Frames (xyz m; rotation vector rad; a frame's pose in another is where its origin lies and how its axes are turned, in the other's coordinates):
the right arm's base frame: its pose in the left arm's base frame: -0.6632 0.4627 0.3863 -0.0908 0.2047 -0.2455
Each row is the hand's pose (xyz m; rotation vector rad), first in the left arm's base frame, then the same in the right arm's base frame.
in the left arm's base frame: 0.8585 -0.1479 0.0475 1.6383 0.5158 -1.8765
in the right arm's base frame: 1.6618 -0.1985 -0.0470 1.7163 0.6885 -1.5092
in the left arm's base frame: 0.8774 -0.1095 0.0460 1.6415 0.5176 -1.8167
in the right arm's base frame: 1.6704 -0.1569 -0.0420 1.7178 0.6847 -1.4490
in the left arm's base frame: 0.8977 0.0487 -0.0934 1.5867 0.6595 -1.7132
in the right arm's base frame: 1.6766 0.0166 -0.1635 1.6416 0.8010 -1.3399
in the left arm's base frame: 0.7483 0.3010 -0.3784 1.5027 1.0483 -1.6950
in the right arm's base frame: 1.5257 0.2582 -0.4569 1.4992 1.1587 -1.3122
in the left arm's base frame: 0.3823 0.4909 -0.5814 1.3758 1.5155 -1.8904
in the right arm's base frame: 1.1693 0.3799 -0.7202 1.3080 1.6007 -1.5039
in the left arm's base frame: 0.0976 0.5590 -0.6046 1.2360 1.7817 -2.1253
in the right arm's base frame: 0.8864 0.3824 -0.7988 1.1394 1.8489 -1.7393
